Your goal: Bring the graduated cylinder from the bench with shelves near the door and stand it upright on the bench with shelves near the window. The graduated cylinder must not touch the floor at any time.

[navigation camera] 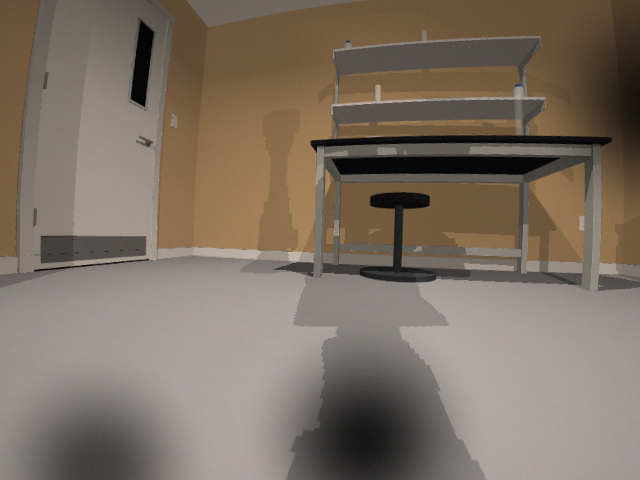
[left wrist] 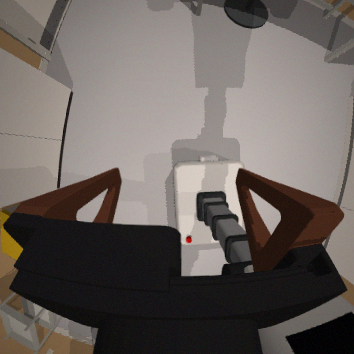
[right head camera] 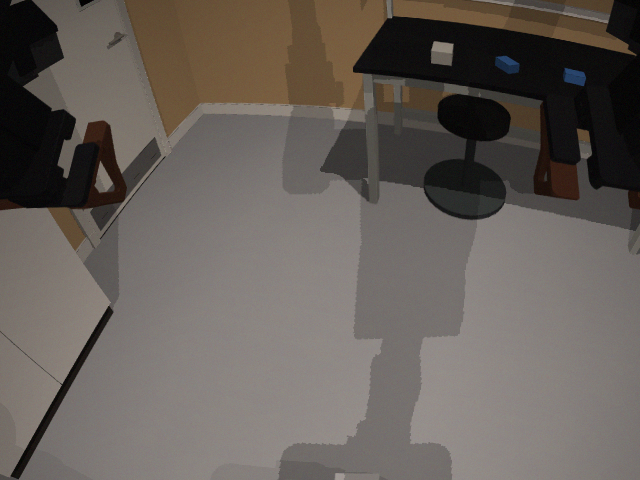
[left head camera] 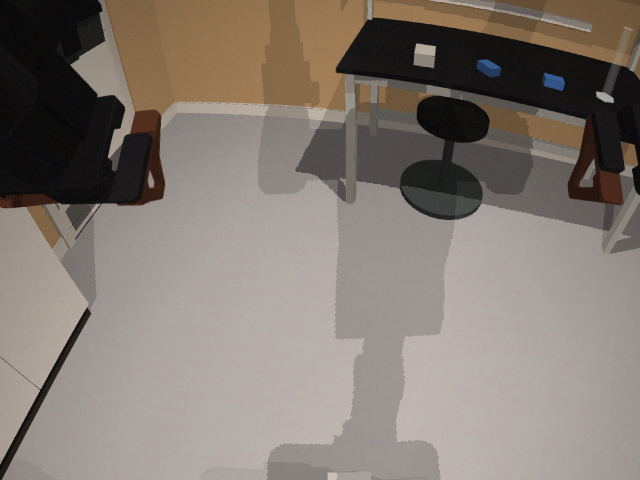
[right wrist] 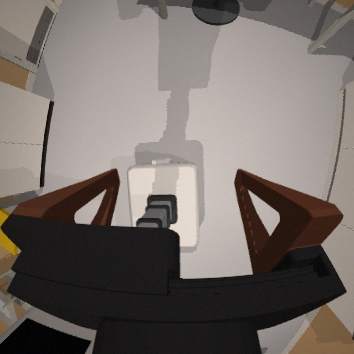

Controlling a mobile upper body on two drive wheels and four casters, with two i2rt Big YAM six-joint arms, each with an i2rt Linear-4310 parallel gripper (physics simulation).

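Frame: origin at the left arm's base, x left, y back, z up, level; metres.
Seen in the pictures: left gripper, fingertip midpoint: (left wrist: 178,174) (right head camera: 85,196) (left head camera: 114,192); right gripper, fingertip midpoint: (right head camera: 585,193) (left head camera: 610,197) (right wrist: 176,174).
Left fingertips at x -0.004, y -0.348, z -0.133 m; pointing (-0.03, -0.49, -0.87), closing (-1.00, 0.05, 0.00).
Note:
A point is followed by its place in that frame.
The clear graduated cylinder (left head camera: 616,64) {y -1.589, x -1.398, z -0.473 m} (navigation camera: 518,118) {y -1.591, x -1.395, z -0.464 m} stands upright on its pale base near the right end of the black bench (left head camera: 382,46) {y -1.953, x -0.420, z -0.648 m} (right head camera: 400,46) {y -1.935, x -0.417, z -0.648 m} (navigation camera: 439,140) {y -1.526, x -0.861, z -0.673 m}, which has shelves above it and is near the door. In the right head camera the cylinder does not show. My left gripper (left wrist: 178,174) {y -0.348, x -0.004, z -0.133 m} is open and empty, held high above the floor. My right gripper (right wrist: 176,174) {y -0.340, x -0.439, z -0.137 m} is also open and empty; in the left head camera it appears in front of the bench's right part, apart from the cylinder. A bench near a window does not show.
A stool (left head camera: 452,118) {y -1.772, x -0.736, z -0.927 m} (right head camera: 473,117) {y -1.768, x -0.738, z -0.927 m} (navigation camera: 399,200) {y -1.657, x -0.698, z -0.972 m} stands at the bench's front. A white box (left head camera: 424,55) {y -1.732, x -0.567, z -0.595 m} (right head camera: 442,53) {y -1.731, x -0.571, z -0.595 m} and two blue blocks lie on the bench. A pale cabinet (left head camera: 36,310) {y -0.800, x 0.946, z -1.057 m} (right head camera: 46,320) {y -0.728, x 0.963, z -1.040 m} is at the left. The door (navigation camera: 108,155) {y -1.887, x 1.151, z -0.681 m} is at the far left.

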